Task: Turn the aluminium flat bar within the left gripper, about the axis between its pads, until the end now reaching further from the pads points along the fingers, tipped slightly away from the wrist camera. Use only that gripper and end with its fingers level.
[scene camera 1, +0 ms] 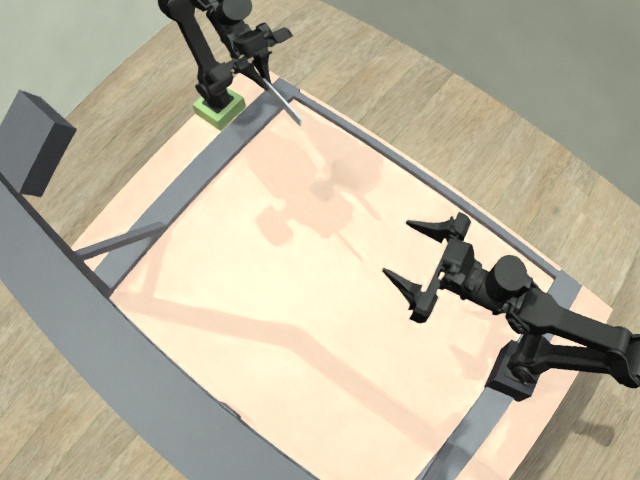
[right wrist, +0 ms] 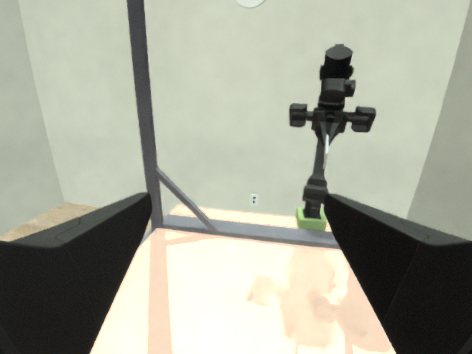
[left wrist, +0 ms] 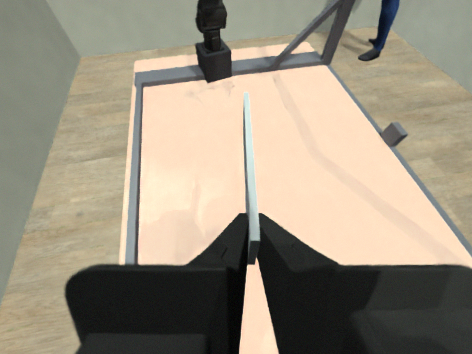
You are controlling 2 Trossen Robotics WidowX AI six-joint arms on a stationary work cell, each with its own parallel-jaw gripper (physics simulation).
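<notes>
The aluminium flat bar is a thin, pale strip held near one end between the pads of my left gripper. In the left wrist view its short end is near the camera and its long end reaches away beyond the fingertips, up the picture. The left fingers slope down toward the table, not level. Part of the bar is hidden between the pads. My right gripper is wide open and empty, well away from the bar.
The table top lies under the bar, bordered by grey frame beams. An upright post with a diagonal brace stands left in the right wrist view.
</notes>
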